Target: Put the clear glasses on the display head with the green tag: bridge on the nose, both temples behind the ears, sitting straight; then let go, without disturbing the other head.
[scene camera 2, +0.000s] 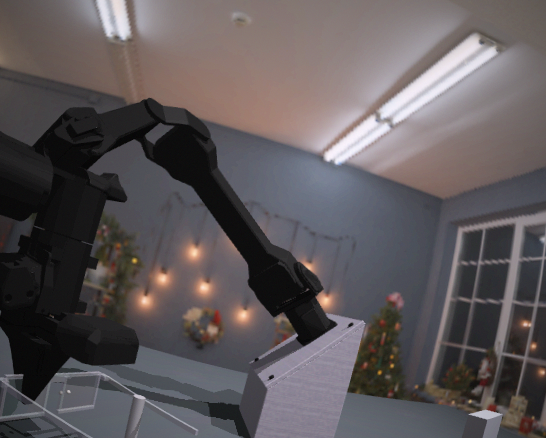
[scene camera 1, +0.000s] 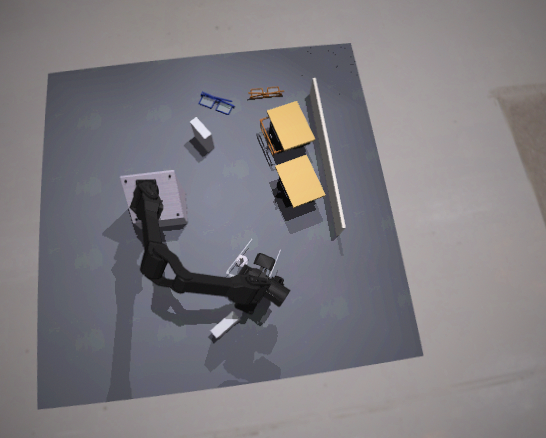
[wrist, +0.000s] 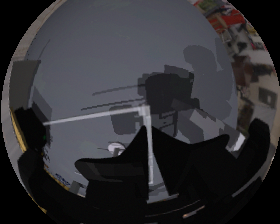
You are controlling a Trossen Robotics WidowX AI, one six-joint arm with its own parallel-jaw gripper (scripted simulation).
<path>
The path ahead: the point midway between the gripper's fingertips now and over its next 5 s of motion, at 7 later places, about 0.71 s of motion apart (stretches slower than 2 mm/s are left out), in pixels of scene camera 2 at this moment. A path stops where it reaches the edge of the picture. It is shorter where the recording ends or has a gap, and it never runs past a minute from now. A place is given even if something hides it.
My gripper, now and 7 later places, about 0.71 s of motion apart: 25, 402; 16, 402; 10, 401; 31, 374; 92, 349; 291, 362; 424, 342; 457, 334
</path>
